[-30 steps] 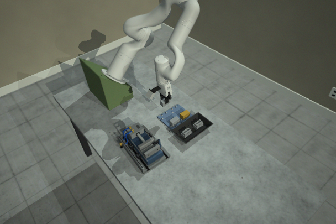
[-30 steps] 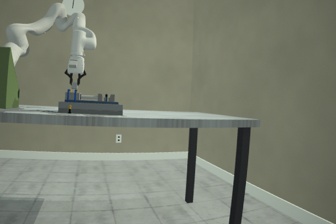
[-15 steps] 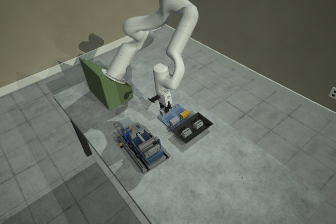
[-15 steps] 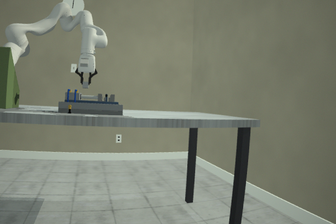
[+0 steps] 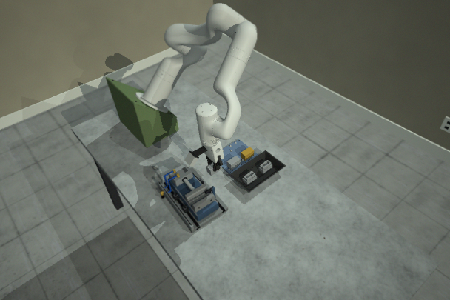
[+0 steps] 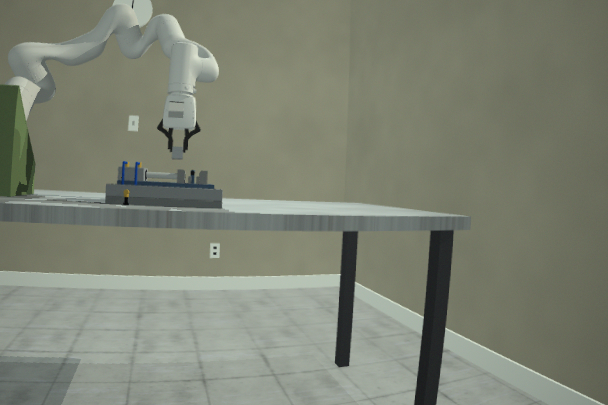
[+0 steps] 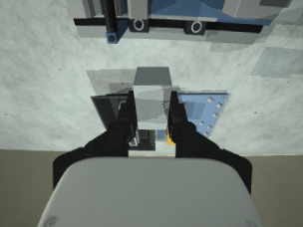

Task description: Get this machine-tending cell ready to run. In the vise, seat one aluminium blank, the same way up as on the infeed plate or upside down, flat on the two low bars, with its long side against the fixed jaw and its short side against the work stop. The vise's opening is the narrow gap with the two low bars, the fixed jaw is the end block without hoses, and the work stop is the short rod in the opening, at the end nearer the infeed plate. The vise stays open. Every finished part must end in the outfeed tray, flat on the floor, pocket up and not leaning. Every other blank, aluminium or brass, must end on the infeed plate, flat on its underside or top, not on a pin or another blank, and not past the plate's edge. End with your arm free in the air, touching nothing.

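Right now my hand is 120 mm to the left of the fixed jaw, 90 mm above it and 70 mm short of it. Also, from my hand: moving jaw: 120 mm to the right, 90 mm below, 10 mm ahead; cylinder rod: 110 mm to the right, 90 mm below, 40 mm behind; aluminium blank: 20 mm below.
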